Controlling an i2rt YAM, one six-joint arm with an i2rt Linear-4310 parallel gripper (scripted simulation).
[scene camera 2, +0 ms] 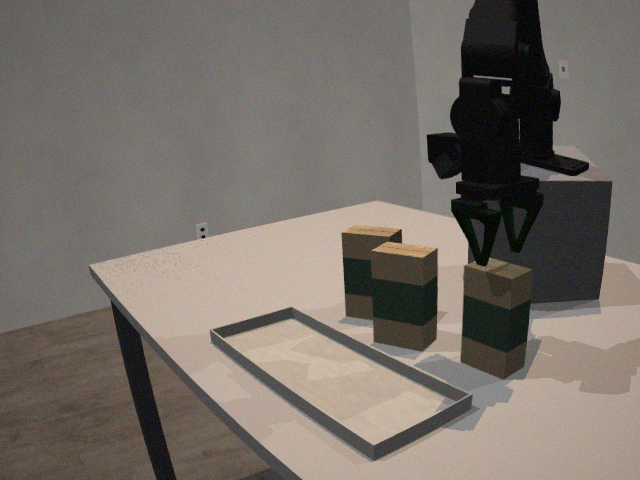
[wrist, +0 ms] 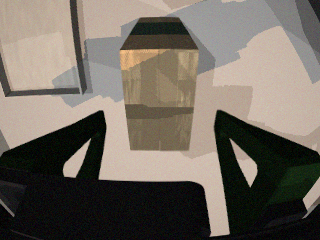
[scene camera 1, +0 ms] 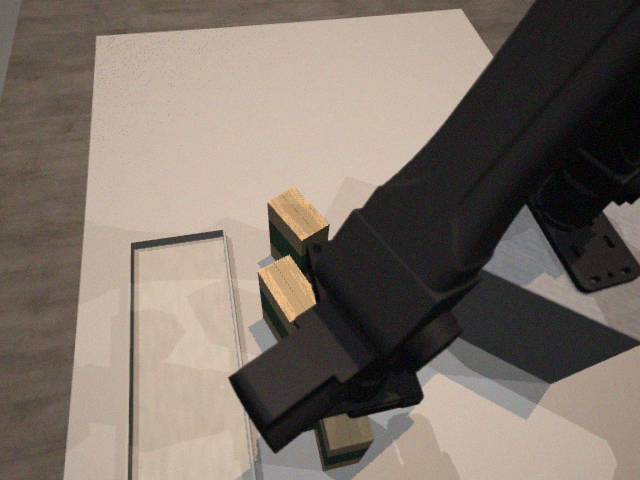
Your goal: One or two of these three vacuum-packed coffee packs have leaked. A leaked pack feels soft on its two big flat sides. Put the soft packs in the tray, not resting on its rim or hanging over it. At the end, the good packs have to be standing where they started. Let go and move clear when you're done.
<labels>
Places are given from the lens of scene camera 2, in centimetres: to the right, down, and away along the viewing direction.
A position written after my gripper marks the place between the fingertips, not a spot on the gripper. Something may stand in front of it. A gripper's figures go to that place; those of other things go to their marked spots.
my gripper (scene camera 2: 499, 258): 22, 2, 72
grey tray (scene camera 2: 384, 399): 8, 19, 70
</labels>
